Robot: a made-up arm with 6 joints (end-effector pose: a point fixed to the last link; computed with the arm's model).
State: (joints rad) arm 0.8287 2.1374 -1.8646 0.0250 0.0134 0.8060
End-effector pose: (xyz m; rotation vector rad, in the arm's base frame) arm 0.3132 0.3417 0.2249 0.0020 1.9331 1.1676
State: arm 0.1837 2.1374 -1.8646 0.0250 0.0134 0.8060
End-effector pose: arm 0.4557 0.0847 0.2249 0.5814 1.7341 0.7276
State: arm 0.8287 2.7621 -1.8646 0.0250 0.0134 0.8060
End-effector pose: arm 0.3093 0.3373 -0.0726 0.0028 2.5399 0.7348
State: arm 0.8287 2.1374 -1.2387 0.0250 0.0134 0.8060
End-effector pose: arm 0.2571 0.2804 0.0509 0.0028 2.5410 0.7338
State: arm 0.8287 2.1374 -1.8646 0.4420 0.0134 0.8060
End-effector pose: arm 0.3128 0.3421 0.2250 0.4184 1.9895 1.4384
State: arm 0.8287 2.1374 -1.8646 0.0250 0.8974 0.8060
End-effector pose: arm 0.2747 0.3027 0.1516 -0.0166 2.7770 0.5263
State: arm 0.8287 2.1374 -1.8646 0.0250 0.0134 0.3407
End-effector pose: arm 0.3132 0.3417 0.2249 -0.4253 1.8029 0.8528
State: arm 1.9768 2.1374 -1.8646 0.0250 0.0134 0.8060
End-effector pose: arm -0.1831 0.4258 0.2249 -1.2366 1.9165 1.8409
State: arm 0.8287 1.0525 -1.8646 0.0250 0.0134 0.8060
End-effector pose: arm 0.0628 0.0686 0.5603 0.0005 0.7672 1.5880
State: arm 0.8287 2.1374 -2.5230 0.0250 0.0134 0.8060
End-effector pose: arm 0.2865 0.3125 0.4233 0.0011 1.2365 1.4693
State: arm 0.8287 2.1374 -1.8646 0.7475 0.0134 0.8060
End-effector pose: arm 0.3125 0.3424 0.2253 0.7454 1.9885 1.6238
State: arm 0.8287 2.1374 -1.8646 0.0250 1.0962 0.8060
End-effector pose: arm 0.2612 0.2884 0.1436 -0.0213 2.9423 0.3363
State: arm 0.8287 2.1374 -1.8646 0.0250 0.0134 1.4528
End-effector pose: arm 0.3132 0.3417 0.2249 0.6693 1.9901 1.5710
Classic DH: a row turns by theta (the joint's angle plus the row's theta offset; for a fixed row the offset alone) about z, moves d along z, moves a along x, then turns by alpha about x. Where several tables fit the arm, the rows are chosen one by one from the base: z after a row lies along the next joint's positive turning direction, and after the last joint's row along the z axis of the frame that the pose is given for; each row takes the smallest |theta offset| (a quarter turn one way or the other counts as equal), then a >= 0, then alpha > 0; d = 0 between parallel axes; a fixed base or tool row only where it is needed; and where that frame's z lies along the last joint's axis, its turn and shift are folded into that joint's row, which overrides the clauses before.
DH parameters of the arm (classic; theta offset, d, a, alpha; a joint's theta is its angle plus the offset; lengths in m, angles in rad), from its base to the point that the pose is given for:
joint 1: 0 0.0852 0 -1.5708
joint 2: 0.1358 0 -0.2372 0
joint 3: 1.3478 0 -0.0181 1.5708
joint 4: 0 0.2057 0 -1.5708
joint 5: 0 0 0.0001 1.5708
joint 6: 0 0.1069 0 0

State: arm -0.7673 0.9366 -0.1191 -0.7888 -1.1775 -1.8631
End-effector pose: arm 0.1414 -0.0391 0.1942 -1.5699 0.6027 -2.0036
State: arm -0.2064 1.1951 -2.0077 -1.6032 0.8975 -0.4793
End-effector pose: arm 0.0775 -0.1016 0.5418 0.0376 1.3739 -2.3127
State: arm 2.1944 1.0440 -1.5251 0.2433 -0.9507 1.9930
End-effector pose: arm -0.0299 0.0774 0.5351 -0.2303 -0.0843 -1.9510
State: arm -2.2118 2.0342 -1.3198 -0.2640 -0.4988 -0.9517
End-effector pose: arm -0.2380 -0.3413 0.1598 -1.0286 -2.0797 2.0091
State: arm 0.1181 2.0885 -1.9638 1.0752 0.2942 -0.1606
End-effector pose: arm 0.4457 0.0804 0.2653 0.5125 1.7742 0.9517
